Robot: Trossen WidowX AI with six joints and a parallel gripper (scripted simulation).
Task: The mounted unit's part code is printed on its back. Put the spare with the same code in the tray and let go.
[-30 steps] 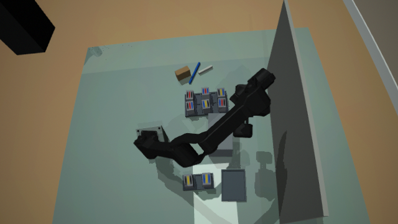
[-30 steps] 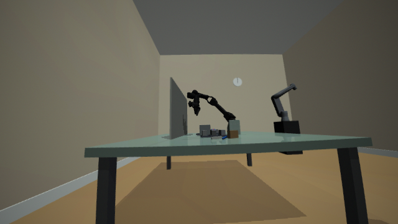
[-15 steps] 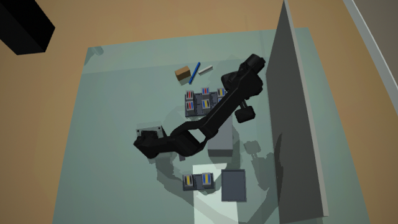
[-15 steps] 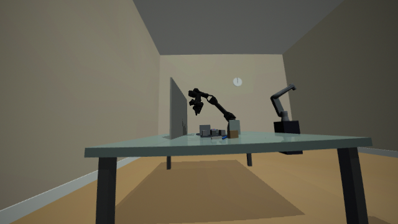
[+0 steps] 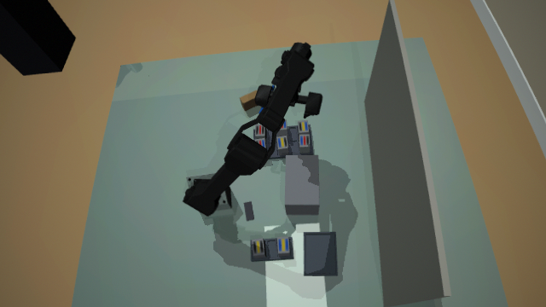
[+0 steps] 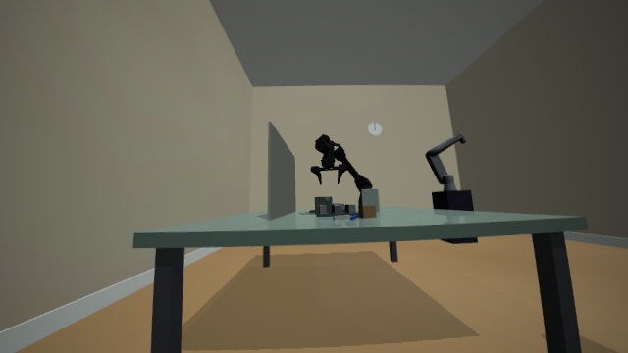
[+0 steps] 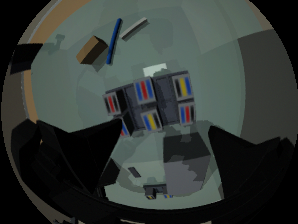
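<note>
Now: the spare 3 cm behind my gripper tip, 3 cm to the left of it and 11 cm below it. Also, from my gripper tip: tall grey panel (27 cm ahead, 20 cm to the right, 7 cm above); then grey mounted unit (3 cm ahead, 18 cm to the right, 11 cm below); then brown block (15 cm behind, 16 cm to the left, 13 cm below).
</note>
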